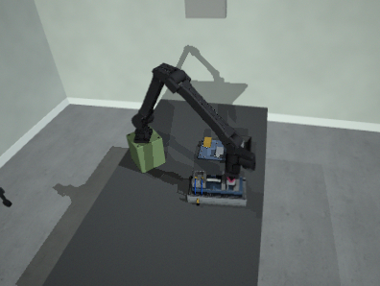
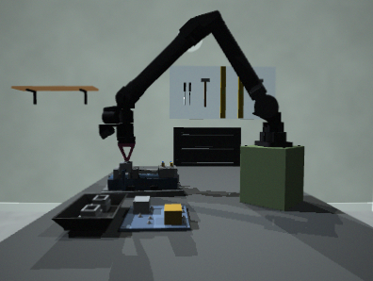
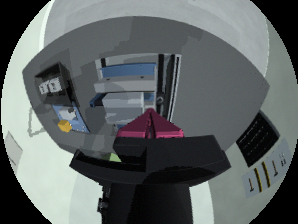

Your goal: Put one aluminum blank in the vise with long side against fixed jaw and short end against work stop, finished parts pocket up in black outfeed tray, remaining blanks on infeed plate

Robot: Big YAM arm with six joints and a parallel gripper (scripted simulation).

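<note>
My hand is 40 mm to the right of the gray aluminum blank and 30 mm above it. Round my hand: vise 80 mm below, 70 mm behind, 50 mm to the left; then yellow brass blank 430 mm to the left, 140 mm behind, 100 mm below.
</note>
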